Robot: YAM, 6 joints.
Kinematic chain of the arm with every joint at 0, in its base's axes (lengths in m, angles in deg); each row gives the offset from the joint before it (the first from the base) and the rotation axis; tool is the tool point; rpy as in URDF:
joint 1: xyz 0 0 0.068 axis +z
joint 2: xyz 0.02 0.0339 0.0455 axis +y
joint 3: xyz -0.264 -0.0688 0 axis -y
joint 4: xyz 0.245 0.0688 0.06 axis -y
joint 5: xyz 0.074 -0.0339 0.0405 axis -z
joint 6: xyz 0.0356 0 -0.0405 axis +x
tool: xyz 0 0 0 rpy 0 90 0
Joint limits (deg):
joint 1: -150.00..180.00
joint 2: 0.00..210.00
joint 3: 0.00..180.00
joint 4: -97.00..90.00
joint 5: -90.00..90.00
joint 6: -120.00..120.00
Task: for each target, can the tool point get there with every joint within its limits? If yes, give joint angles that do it. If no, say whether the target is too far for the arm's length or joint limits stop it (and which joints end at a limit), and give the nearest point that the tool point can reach.
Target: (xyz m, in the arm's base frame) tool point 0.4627 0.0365 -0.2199
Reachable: yes | joints 7.98 190.54 111.68 42.88 52.19 15.94
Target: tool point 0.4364 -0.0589 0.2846
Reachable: yes | joints -3.56 112.78 75.49 55.65 62.77 46.28
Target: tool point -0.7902 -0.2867 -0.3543
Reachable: no: too far | nearest point -0.4913 -0.2675 -0.1986 | short by 0.338 m
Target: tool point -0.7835 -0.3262 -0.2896
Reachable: no: too far | nearest point -0.5081 -0.2803 -0.1613 | short by 0.307 m
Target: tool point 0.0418 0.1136 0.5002
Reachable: yes | joints 86.36 52.81 61.57 65.44 75.48 83.52
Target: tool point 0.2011 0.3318 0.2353
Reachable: yes | joints 55.57 99.08 60.67 19.18 -37.58 -73.74
